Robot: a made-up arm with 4 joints.
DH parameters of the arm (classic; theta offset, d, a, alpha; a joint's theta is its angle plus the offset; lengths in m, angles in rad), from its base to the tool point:
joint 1: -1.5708 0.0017 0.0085 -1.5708
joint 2: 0 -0.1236 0.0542 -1.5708
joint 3: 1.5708 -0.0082 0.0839 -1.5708
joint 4: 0 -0.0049 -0.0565 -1.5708
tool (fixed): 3.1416 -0.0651 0 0
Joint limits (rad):
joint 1: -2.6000..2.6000
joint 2: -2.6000..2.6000
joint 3: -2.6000..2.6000
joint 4: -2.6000..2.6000
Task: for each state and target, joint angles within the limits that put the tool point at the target. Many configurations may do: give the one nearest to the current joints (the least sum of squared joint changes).
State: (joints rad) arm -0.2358 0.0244 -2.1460 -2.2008
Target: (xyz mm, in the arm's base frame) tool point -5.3 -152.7 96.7
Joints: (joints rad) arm 0.4099 -0.0108 -2.1689 -2.5631
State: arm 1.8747 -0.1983 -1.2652 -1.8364
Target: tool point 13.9 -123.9 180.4
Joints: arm 1.5241 -0.9613 -1.5260 -2.5981
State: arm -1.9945 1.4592 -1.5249 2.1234
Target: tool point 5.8 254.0 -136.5
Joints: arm -2.3127 0.8003 -1.1323 2.3965
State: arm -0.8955 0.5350 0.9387 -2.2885
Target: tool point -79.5 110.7 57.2
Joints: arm -1.4864 0.6339 1.8731 -1.8634
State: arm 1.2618 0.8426 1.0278 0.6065
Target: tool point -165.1 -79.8 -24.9
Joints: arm 0.8295 0.9595 1.0757 0.7776
